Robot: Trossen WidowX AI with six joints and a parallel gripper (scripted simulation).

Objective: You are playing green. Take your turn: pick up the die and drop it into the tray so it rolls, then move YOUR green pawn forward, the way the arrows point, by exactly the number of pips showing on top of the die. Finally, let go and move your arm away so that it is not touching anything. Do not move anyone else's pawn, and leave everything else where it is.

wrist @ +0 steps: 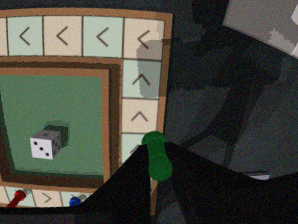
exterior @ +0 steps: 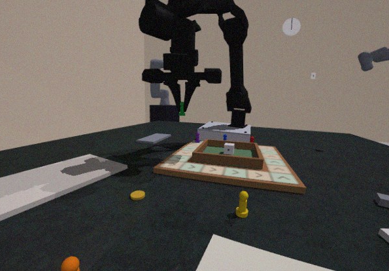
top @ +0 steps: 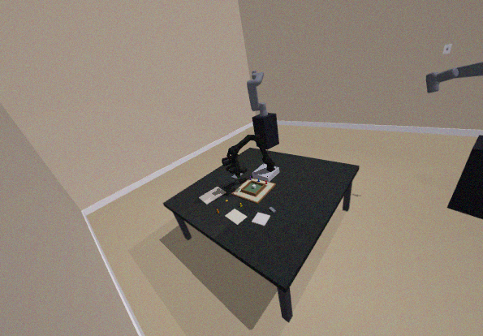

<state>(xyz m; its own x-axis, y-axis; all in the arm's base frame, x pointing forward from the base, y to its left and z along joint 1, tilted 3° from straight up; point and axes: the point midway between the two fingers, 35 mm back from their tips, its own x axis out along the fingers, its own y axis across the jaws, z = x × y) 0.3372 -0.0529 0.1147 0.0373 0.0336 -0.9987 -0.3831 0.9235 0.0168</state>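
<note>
Now: the yellow disc 19 cm ahead of my gripper tip, 12 cm below it and 5 cm to the left of it. Round my gripper tip: purple pawn 14 cm behind, 10 cm below, 3 cm to the right; then white die 10 cm to the left, 10 cm below, 8 cm behind; then green pawn 1 cm above.
</note>
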